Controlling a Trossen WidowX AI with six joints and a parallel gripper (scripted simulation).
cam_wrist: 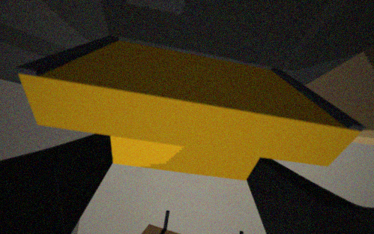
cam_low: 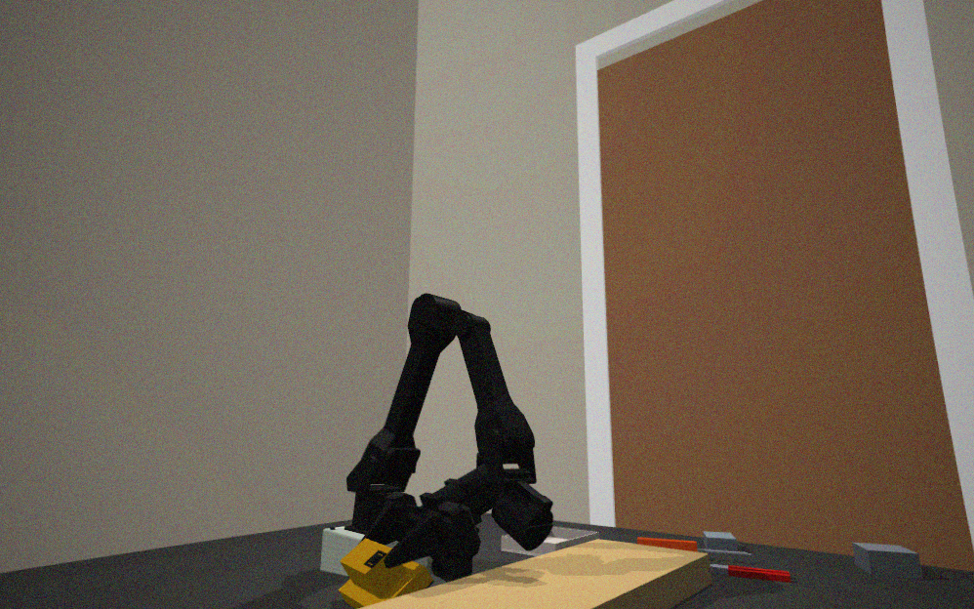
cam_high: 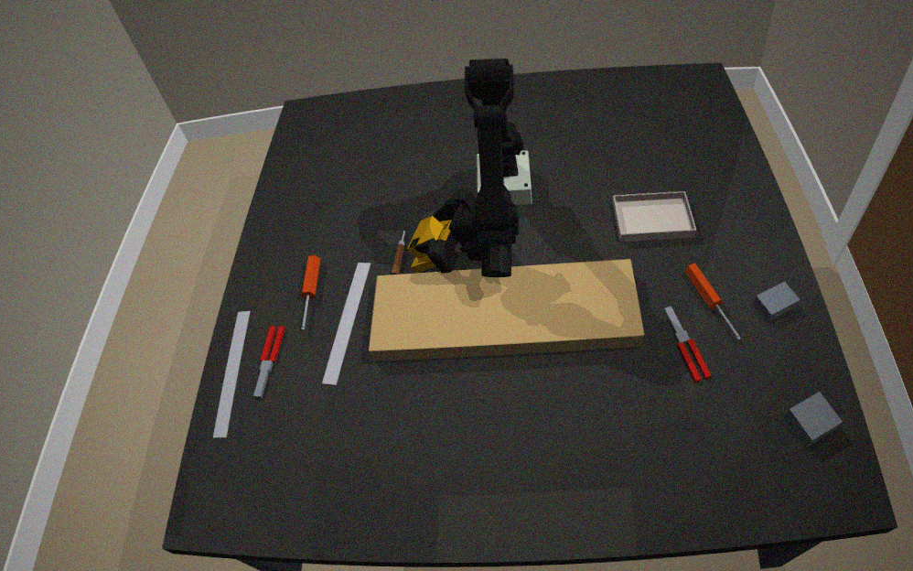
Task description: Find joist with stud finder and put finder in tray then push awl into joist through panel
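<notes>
My gripper tip is 10 mm to the left of the yellow stud finder, 10 mm short of it and 10 mm above it. Round my gripper tip: white tray: 500 mm to the left, 50 mm below, 20 mm behind; awl: 60 mm to the right, 60 mm below, 20 mm behind.
</notes>
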